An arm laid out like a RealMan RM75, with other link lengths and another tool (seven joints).
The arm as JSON. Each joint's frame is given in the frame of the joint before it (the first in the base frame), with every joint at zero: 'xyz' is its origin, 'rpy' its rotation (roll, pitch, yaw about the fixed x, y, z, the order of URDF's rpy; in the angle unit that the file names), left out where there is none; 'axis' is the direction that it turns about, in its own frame. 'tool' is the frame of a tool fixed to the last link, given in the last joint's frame.
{
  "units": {
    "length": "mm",
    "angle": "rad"
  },
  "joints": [
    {
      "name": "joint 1",
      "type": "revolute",
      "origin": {
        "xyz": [
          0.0,
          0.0,
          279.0
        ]
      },
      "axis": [
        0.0,
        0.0,
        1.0
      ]
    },
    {
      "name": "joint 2",
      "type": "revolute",
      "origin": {
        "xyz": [
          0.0,
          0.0,
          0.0
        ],
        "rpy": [
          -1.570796,
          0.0,
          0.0
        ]
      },
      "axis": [
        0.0,
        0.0,
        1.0
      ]
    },
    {
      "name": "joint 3",
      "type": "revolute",
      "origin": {
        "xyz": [
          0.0,
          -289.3,
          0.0
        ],
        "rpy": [
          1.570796,
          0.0,
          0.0
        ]
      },
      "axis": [
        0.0,
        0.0,
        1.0
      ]
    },
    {
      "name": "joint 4",
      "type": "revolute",
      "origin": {
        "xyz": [
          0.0,
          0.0,
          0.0
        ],
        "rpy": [
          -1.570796,
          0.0,
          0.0
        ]
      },
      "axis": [
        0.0,
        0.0,
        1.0
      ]
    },
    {
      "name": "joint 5",
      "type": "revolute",
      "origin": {
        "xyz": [
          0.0,
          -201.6,
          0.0
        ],
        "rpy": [
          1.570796,
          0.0,
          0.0
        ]
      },
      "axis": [
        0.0,
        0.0,
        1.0
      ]
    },
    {
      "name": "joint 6",
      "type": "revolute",
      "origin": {
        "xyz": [
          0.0,
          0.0,
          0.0
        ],
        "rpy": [
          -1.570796,
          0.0,
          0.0
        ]
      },
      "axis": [
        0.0,
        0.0,
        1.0
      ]
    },
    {
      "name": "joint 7",
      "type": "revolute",
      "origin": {
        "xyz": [
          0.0,
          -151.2,
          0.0
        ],
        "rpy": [
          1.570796,
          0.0,
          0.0
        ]
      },
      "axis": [
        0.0,
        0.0,
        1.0
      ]
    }
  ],
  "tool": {
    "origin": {
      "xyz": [
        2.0,
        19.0,
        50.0
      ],
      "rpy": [
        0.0,
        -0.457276,
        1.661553
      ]
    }
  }
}
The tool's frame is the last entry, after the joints.
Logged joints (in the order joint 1, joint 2, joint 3, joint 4, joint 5, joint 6, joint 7), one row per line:
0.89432, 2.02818, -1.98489, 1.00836, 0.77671, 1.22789, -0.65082
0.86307, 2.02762, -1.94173, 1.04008, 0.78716, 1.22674, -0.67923
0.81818, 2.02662, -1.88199, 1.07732, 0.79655, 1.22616, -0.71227
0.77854, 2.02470, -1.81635, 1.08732, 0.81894, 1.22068, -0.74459
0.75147, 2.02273, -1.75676, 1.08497, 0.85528, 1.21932, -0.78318
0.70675, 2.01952, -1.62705, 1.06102, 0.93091, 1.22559, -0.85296
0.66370, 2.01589, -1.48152, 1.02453, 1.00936, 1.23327, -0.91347
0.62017, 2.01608, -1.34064, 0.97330, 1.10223, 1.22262, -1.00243
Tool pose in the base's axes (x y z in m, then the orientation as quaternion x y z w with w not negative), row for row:
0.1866, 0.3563, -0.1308, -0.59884, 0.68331, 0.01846, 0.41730
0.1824, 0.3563, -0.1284, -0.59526, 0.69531, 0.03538, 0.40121
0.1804, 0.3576, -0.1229, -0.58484, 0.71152, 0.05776, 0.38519
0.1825, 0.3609, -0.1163, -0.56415, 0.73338, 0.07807, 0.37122
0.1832, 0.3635, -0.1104, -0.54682, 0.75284, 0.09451, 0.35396
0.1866, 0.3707, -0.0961, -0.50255, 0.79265, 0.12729, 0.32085
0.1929, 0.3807, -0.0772, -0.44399, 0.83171, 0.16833, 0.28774
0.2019, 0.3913, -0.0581, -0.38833, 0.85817, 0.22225, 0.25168
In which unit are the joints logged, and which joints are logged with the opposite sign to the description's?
The joints are logged in radians. Opposite sign: joint 4.
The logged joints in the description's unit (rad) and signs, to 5 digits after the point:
0.89432, 2.02818, -1.98489, -1.00836, 0.77671, 1.22789, -0.65082
0.86307, 2.02762, -1.94173, -1.04008, 0.78716, 1.22674, -0.67923
0.81818, 2.02662, -1.88199, -1.07732, 0.79655, 1.22616, -0.71227
0.77854, 2.02470, -1.81635, -1.08732, 0.81894, 1.22068, -0.74459
0.75147, 2.02273, -1.75676, -1.08497, 0.85528, 1.21932, -0.78318
0.70675, 2.01952, -1.62705, -1.06102, 0.93091, 1.22559, -0.85296
0.66370, 2.01589, -1.48152, -1.02453, 1.00936, 1.23327, -0.91347
0.62017, 2.01608, -1.34064, -0.97330, 1.10223, 1.22262, -1.00243

